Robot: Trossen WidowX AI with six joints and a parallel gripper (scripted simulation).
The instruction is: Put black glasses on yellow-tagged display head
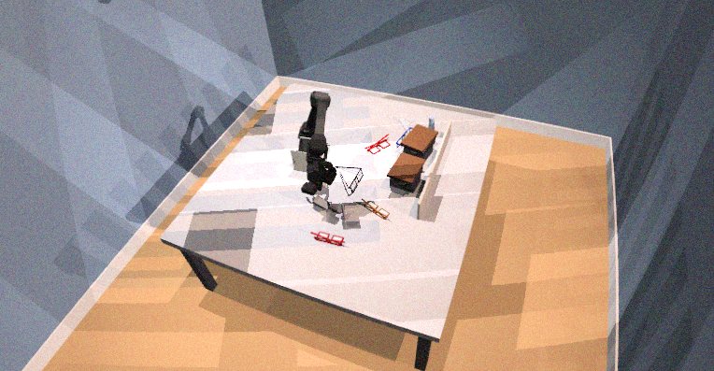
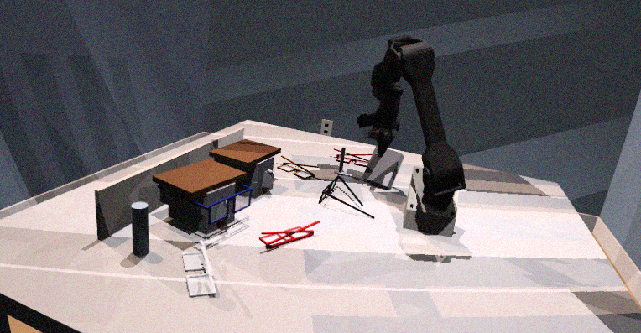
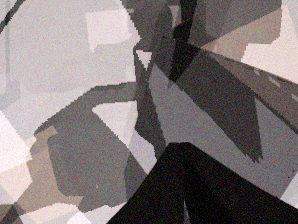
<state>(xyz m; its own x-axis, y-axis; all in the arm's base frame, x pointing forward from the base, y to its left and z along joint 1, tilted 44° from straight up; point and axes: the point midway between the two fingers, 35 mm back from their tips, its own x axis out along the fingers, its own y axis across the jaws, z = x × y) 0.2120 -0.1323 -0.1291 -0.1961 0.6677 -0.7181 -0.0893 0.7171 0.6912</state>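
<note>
My gripper tip is 40 mm above the grey box, 30 mm to the left of it and 10 mm past it. Also, from my gripper tip: low wall panel 400 mm to the left, 390 mm ahead, 40 mm below.
</note>
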